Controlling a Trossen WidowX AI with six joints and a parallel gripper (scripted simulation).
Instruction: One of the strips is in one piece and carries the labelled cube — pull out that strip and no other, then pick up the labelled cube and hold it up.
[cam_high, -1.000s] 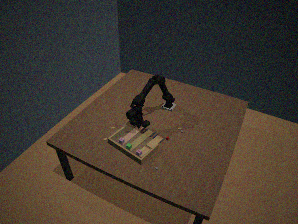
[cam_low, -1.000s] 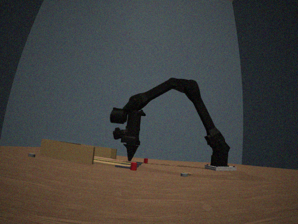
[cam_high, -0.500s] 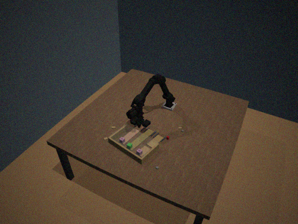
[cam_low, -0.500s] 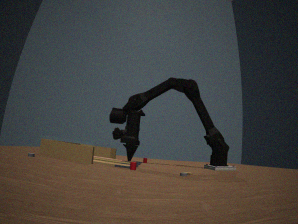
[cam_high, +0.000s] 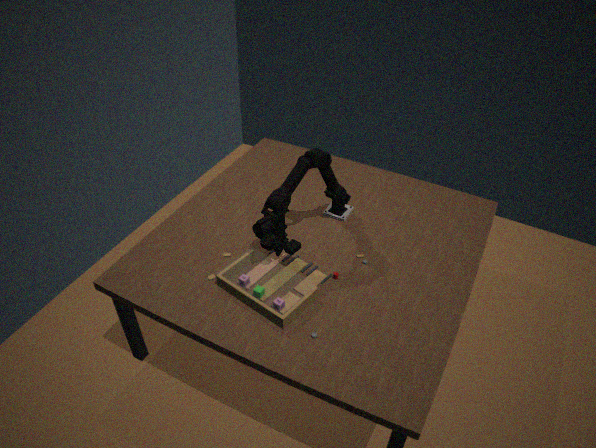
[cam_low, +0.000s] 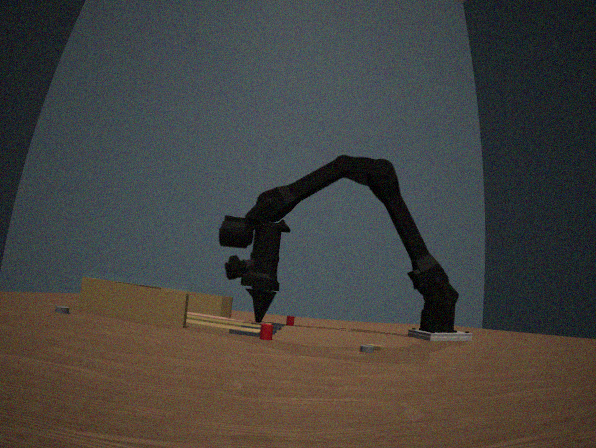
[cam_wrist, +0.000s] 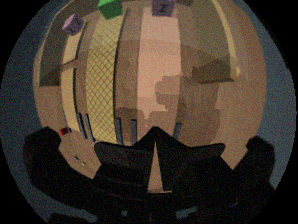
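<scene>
Right now my gripper tip is 9 cm short of the pink strip and 1 cm to the left of it.
</scene>
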